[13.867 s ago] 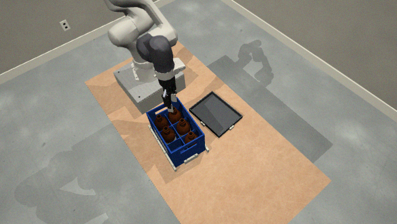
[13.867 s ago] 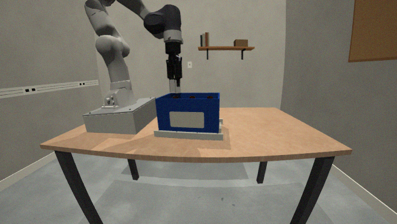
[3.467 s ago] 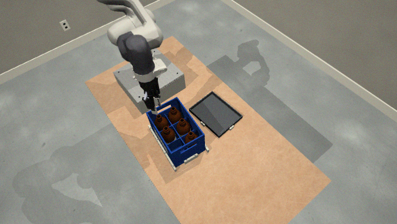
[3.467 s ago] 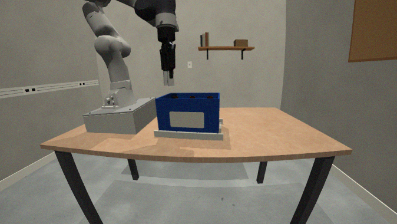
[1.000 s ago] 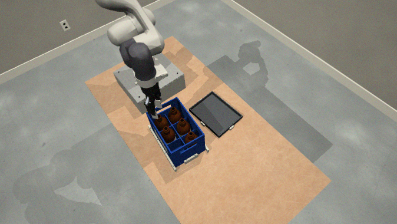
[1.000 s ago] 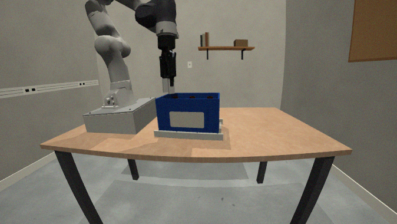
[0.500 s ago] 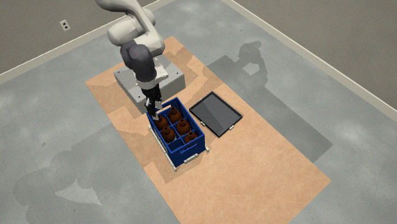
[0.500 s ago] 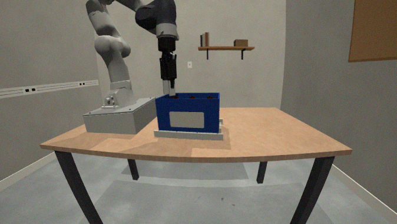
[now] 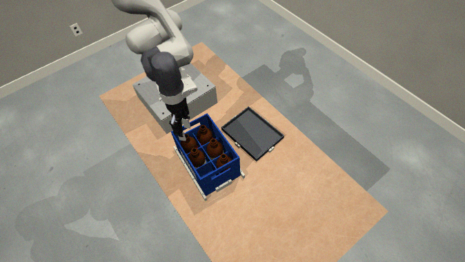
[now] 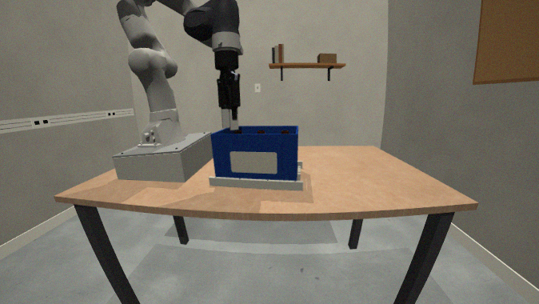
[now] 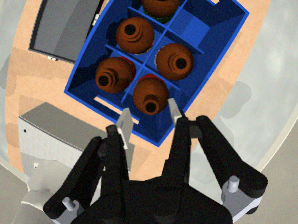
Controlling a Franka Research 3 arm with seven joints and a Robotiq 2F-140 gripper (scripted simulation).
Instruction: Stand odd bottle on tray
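Now: the bottle 130 mm below my hand. Round my hand: blue crate: 130 mm below, 90 mm ahead, 50 mm to the left; then dark grey tray: 310 mm to the left, 200 mm below, 60 mm ahead.
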